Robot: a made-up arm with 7 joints.
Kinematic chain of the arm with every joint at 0, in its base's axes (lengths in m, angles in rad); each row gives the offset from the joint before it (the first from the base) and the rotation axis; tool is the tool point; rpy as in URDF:
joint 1: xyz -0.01 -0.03 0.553 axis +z
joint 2: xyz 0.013 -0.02 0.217 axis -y
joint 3: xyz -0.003 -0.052 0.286 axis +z
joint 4: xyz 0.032 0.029 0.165 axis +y
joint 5: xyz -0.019 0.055 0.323 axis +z
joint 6: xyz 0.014 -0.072 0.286 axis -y
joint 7: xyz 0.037 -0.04 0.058 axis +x
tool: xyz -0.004 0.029 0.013 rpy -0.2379 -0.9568 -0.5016
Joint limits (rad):
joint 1: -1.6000..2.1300
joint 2: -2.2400..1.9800
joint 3: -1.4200..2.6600
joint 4: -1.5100..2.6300
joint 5: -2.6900..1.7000
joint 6: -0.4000..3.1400
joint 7: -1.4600..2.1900
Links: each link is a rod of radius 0.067 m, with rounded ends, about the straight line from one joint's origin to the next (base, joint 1, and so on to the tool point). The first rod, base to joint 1, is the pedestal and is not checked.
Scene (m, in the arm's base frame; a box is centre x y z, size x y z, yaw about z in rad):
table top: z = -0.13
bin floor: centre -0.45 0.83 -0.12 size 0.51 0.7 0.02 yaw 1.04
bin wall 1: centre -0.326 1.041 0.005 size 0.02 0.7 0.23 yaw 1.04
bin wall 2: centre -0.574 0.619 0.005 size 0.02 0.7 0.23 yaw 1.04
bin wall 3: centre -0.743 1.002 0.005 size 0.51 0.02 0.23 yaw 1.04
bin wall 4: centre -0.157 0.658 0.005 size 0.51 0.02 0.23 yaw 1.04
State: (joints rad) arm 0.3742 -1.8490 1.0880 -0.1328 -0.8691 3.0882 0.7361
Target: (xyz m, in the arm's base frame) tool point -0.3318 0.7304 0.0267
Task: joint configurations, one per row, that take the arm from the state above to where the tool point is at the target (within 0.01 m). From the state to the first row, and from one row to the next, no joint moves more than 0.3 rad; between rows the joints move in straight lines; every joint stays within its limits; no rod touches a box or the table.
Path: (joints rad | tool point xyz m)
1: 0.6699 -1.8204 1.1659 0.0558 -0.8690 2.9416 0.8544 | 0.8294 0.4966 0.5921
2: 0.9657 -1.7918 1.2438 0.2445 -0.8688 2.7950 0.9727 | 0.5776 0.7800 0.5897
3: 1.2614 -1.7633 1.3217 0.4331 -0.8687 2.6483 1.0910 | 0.2277 0.9484 0.6023
4: 1.5571 -1.7347 1.3997 0.6217 -0.8685 2.5017 1.2093 | -0.1667 0.9658 0.6310
5: 1.7004 -1.8610 1.6371 0.4533 -0.6718 2.2590 1.1951 | -0.2168 0.9728 0.5269
6: 1.8436 -1.9873 1.8745 0.2848 -0.4750 2.0163 1.1809 | -0.2640 0.9433 0.3764
7: 1.9868 -2.1137 2.1120 0.1164 -0.2783 1.7735 1.1667 | -0.3062 0.8630 0.2008
8: 2.1300 -2.2400 2.3494 -0.0520 -0.0816 1.5308 1.1525 | -0.3318 0.7304 0.0267

